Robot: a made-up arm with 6 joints.
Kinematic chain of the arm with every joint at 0, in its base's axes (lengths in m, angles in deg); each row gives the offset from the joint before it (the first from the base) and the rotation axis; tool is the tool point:
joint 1: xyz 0 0 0.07 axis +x
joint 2: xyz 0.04 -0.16 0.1 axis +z
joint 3: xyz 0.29 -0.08 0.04 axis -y
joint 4: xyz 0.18 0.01 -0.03 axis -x
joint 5: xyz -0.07 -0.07 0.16 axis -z
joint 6: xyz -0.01 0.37 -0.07 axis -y
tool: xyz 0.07 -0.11 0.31
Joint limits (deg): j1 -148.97..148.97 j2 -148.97..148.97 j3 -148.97..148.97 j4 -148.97..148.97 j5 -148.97..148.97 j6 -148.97..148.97
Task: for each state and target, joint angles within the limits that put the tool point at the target. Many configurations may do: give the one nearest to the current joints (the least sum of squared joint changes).
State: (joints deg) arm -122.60 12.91 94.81 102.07 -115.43 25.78
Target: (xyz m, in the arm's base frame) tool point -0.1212 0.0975 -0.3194
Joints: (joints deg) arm -122.80 42.65 80.32 118.58 -148.97 45.39
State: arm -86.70 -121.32 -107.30 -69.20 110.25 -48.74
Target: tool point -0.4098 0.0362 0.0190
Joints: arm -85.15 -109.83 -110.61 -61.55 117.43 -45.84
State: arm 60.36 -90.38 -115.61 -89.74 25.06 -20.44
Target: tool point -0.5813 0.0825 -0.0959
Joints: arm 74.50 -134.28 -93.49 -87.52 17.56 -1.93
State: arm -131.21 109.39 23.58 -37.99 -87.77 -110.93
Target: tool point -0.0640 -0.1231 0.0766
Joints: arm -130.03 102.83 37.56 -27.07 -100.62 -133.78
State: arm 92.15 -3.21 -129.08 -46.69 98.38 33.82
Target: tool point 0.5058 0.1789 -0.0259
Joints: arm 78.82 -1.47 -121.52 -22.62 60.00 71.47
